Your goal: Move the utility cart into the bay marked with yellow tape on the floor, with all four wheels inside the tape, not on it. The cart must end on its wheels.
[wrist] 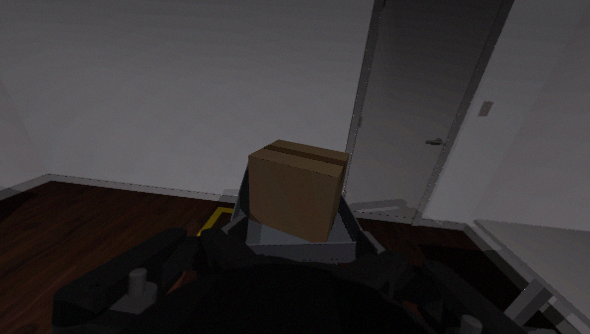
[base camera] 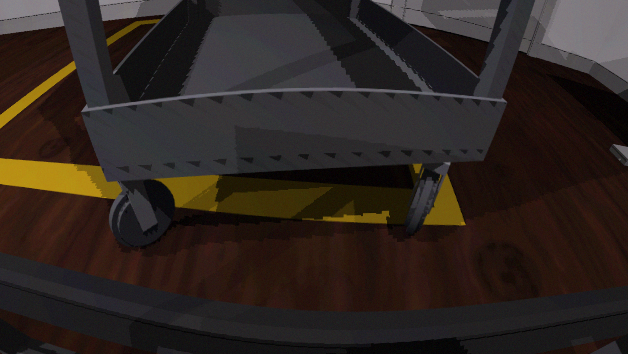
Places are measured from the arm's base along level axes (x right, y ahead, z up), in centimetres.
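Pixels of known places: gripper, fingertip midpoint: (wrist: 301,235).
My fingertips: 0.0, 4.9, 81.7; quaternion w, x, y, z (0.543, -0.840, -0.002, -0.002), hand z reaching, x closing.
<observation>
Behind a point stands the place of what it marks, as x, y, z.
The grey utility cart (base camera: 293,131) @(-1.6, 37.0, -22.0) stands upright on its wheels, close in front of my base. Its lower tray reaches back over the bay marked with yellow tape (base camera: 49,177) @(-49.4, 45.0, -39.6) (wrist: 213,217) @(-87.3, 139.3, -39.6). The near left wheel (base camera: 141,214) @(-19.9, 34.0, -32.9) rests on the wood floor at the near side of the tape's front strip. The near right wheel (base camera: 425,196) @(14.6, 39.1, -31.0) stands on that strip near its right end. The far wheels are hidden. In the wrist view the cart's top tray (wrist: 300,250) @(0.8, 37.5, 44.1) carries a cardboard box (wrist: 295,188) @(-3.1, 48.1, 59.9). My gripper (wrist: 301,235) @(0.0, 4.9, 81.7) is open and empty, just behind the tray's near rim.
My base's dark bumper (base camera: 293,316) @(-0.5, 26.5, -39.1) curves across the bottom of the view. A white wall and a grey door (wrist: 416,108) @(84.2, 166.6, 77.9) stand behind the bay. A light counter or cabinet (wrist: 498,233) (base camera: 584,34) @(154.8, 168.9, -17.7) stands at the right. The tape's left strip (base camera: 47,85) @(-85.5, 85.2, -39.6) runs back to the wall.
</observation>
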